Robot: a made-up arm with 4 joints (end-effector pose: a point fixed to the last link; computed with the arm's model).
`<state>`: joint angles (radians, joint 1 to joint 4).
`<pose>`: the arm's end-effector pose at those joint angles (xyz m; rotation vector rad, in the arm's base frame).
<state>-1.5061 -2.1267 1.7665 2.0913</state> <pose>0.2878 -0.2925 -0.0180 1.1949 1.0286 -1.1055</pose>
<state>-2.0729 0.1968 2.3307 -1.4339</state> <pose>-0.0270 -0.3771 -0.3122 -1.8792 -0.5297 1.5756</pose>
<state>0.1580 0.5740 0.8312 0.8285</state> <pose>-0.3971 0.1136 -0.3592 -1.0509 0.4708 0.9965</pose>
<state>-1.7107 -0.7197 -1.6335 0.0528</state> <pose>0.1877 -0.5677 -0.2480 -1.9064 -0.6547 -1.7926</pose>
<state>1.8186 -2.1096 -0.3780 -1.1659</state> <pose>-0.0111 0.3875 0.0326 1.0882 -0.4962 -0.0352</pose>
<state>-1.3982 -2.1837 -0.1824 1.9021</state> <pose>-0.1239 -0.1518 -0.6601 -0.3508 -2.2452 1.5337</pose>
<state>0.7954 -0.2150 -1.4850 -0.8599</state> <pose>-0.2412 0.2363 -0.2348 1.1076 -1.1804 1.0877</pose>
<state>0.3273 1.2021 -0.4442 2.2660</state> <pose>0.1555 0.1312 -0.5942 -1.4250 -1.6892 0.3541</pose>
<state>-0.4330 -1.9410 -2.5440 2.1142</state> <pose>-0.1917 -0.3415 0.1526 1.1758 -0.1369 0.9863</pose>
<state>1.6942 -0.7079 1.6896 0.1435</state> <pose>-0.4354 0.3431 -0.0924 -0.9320 1.4969 0.8509</pose>
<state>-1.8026 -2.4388 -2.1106 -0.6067</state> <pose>-0.4438 -0.3174 -0.3183 2.4283 -0.9541 1.6612</pose>
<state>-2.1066 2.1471 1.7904 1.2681</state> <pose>-0.4881 0.2501 -0.0091 -0.9288 1.5056 1.1452</pose>
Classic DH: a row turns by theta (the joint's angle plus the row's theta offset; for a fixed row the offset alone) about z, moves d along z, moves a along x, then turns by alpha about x. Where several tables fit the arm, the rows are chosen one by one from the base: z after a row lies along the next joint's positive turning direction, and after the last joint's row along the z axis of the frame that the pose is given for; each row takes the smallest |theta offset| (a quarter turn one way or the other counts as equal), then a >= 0, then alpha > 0; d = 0 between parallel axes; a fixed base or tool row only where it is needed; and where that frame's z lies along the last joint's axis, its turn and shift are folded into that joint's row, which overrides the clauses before.
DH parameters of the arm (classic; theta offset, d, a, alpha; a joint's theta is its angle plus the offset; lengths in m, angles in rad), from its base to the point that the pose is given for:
joint 1: -0.5468 0 0.1077 0
joint 2: 0.5468 -0.179 0.041 -1.5708
joint 3: 1.5708 0.158 0.106 -1.5708
joint 4: -1.5708 0.074 0.374 1.5708
tool (fixed): -1.5708 0.049 0 0

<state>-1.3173 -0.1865 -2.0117 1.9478</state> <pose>0.0680 -0.5968 -0.0446 1.7568 0.1202 1.9414</pose>
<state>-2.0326 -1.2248 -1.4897 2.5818</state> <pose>-0.4532 0.1185 -0.2808 0.3302 -1.6193 0.3732</pose>
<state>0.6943 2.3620 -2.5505 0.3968</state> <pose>-0.1540 -0.4857 -0.0497 2.6117 -0.2720 0.7748</pose>
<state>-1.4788 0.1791 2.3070 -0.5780</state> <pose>0.4329 -0.1646 -0.2178 1.7858 1.8019 -1.2701</pose>
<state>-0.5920 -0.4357 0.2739 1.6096</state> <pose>0.1269 0.1391 -0.6226 -1.3087 0.9859 -0.5730</pose>
